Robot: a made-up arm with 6 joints. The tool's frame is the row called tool. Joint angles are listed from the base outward. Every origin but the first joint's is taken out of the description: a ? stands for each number. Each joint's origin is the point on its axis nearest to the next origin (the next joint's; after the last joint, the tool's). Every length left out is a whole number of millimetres.
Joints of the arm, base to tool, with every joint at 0 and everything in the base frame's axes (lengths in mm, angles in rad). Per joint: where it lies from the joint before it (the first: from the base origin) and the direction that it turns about. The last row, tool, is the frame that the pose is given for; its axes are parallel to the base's.
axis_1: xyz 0 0 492 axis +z
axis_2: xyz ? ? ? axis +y
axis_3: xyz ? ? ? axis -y
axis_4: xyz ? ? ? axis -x
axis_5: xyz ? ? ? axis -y
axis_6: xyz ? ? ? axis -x
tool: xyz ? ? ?
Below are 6 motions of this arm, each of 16 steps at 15 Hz.
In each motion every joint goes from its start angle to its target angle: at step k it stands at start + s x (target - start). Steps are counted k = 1, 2, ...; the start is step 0. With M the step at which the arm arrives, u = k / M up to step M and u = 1 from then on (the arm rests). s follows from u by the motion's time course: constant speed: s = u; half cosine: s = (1 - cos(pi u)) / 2; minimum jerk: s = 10 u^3 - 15 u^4 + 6 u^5.
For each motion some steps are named. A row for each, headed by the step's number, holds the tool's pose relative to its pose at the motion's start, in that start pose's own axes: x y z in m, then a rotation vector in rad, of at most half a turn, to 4 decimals.
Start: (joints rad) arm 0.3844 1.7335 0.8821 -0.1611 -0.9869 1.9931
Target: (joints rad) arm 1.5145 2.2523 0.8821 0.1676 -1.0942 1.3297
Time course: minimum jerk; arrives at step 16
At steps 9, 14, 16:
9: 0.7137 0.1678 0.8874 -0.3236 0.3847 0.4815
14: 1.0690 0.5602 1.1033 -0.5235 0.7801 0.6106
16: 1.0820 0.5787 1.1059 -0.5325 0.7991 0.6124

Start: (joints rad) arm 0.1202 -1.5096 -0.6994 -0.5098 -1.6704 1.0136
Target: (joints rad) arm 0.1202 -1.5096 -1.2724 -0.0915 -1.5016 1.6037
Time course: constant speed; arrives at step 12
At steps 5, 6, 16:
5: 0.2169 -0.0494 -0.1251 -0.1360 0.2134 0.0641
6: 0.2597 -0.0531 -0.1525 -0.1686 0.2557 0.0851
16: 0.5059 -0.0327 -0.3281 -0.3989 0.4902 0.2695

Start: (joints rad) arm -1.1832 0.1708 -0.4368 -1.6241 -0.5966 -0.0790
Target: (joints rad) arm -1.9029 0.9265 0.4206 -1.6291 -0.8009 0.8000
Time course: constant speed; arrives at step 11
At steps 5, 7, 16:
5: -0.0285 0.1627 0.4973 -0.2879 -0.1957 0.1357
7: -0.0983 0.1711 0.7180 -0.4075 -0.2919 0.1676
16: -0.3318 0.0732 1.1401 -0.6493 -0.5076 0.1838

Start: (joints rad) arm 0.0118 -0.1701 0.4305 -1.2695 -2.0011 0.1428
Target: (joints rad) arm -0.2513 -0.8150 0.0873 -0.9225 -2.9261 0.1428
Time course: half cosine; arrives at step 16
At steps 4, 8, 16:
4: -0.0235 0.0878 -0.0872 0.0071 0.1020 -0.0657
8: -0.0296 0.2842 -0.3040 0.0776 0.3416 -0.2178
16: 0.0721 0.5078 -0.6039 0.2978 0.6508 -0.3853

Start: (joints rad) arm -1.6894 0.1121 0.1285 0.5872 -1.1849 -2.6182
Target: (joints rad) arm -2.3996 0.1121 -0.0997 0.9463 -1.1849 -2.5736
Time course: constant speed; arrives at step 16
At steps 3, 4, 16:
3: 0.1059 0.0627 0.1171 0.0439 -0.1438 0.0239
4: 0.1390 0.0807 0.1595 0.0576 -0.1919 0.0294
16: 0.4284 0.1638 0.7585 0.1879 -0.7572 -0.0058

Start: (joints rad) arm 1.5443 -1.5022 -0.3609 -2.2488 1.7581 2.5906
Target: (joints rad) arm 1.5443 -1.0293 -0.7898 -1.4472 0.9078 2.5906
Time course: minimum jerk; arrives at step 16
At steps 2, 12, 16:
2: 0.0100 0.0132 -0.0001 -0.0088 -0.0116 -0.0101
12: 0.5746 0.4710 -0.2600 -0.9049 -0.6410 -0.2137
16: 0.6325 0.4882 -0.3117 -1.0496 -0.6974 -0.1811

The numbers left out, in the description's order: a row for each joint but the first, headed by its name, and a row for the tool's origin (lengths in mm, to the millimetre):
axis_2: 0 0 0
axis_3: 0 0 951
axis_4: 1174 0 0
axis_5: 0 -159 0
axis_6: 0 0 0
tool: 0 0 0

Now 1 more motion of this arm.
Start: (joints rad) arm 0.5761 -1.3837 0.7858 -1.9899 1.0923 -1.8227
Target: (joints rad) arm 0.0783 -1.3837 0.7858 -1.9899 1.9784 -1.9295
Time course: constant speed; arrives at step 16
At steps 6, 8, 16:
6: -0.2198 -0.0525 0.1575 -0.0485 0.1921 0.1908
8: -0.2908 -0.0601 0.2153 -0.0550 0.2639 0.2502
16: -0.5570 -0.0404 0.4669 -0.0285 0.5782 0.4635

